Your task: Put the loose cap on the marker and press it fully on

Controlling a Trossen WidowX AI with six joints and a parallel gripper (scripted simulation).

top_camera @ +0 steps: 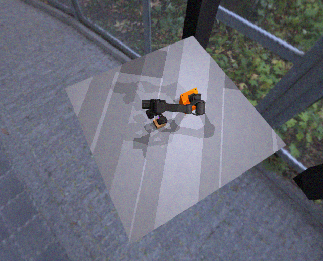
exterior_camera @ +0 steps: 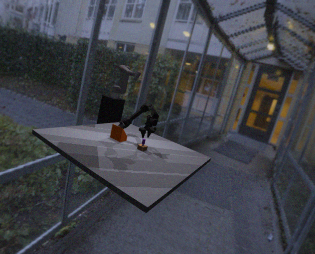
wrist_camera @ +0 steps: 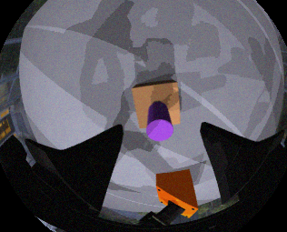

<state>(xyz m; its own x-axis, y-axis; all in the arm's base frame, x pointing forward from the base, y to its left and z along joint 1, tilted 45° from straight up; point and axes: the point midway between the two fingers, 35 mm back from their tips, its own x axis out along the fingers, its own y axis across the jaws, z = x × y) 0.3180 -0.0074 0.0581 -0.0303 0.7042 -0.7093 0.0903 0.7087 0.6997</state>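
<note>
The purple cap is 4 cm below my gripper tip and 1 cm behind it. From my gripper tip the other things lie so: holder block (10 cm below, 1 cm behind).
</note>
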